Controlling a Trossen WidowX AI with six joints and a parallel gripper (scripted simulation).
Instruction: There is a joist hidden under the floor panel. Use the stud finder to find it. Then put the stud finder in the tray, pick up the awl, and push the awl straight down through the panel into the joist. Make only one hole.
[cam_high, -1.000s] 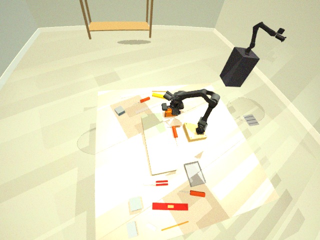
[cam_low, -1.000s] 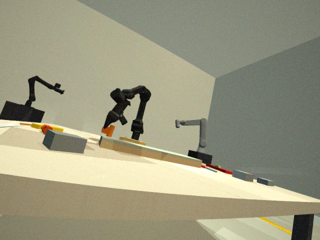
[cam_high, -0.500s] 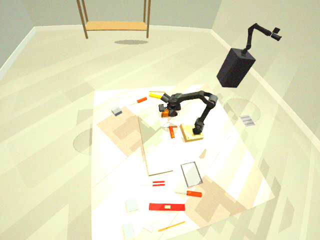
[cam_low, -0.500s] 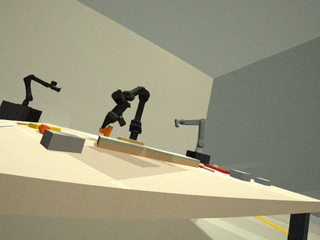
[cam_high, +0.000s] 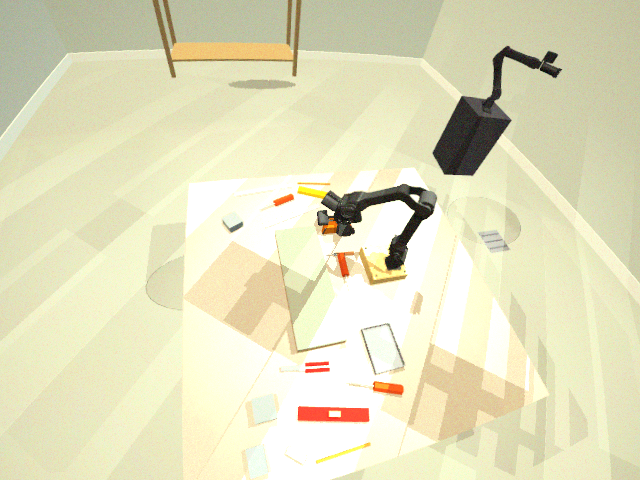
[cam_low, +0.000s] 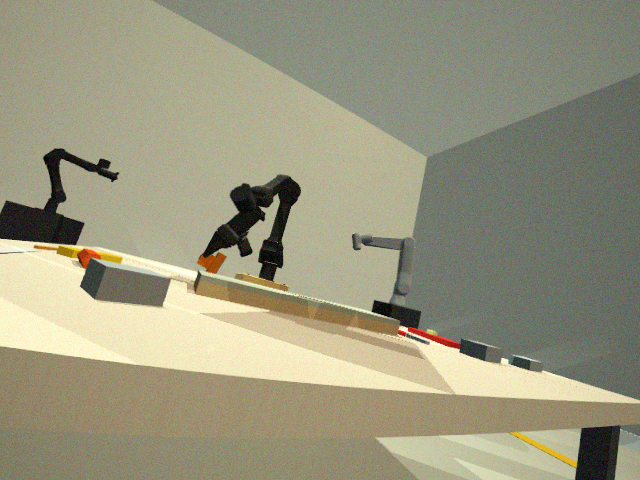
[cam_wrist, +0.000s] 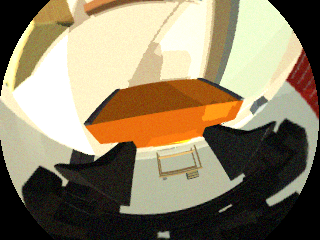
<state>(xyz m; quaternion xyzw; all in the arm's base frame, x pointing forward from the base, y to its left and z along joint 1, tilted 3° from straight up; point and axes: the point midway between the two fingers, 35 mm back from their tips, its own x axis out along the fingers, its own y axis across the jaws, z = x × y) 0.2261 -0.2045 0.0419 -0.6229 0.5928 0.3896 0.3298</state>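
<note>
The orange stud finder is 10 mm to the left of my gripper tip, 10 mm below it and 10 mm ahead of it. Round my gripper tip: yellow bar (240 mm to the right, 70 mm below, 70 mm ahead); then grey tray (550 mm to the left, 110 mm behind, 60 mm below); then red level (750 mm to the left, 100 mm ahead, 60 mm below).
</note>
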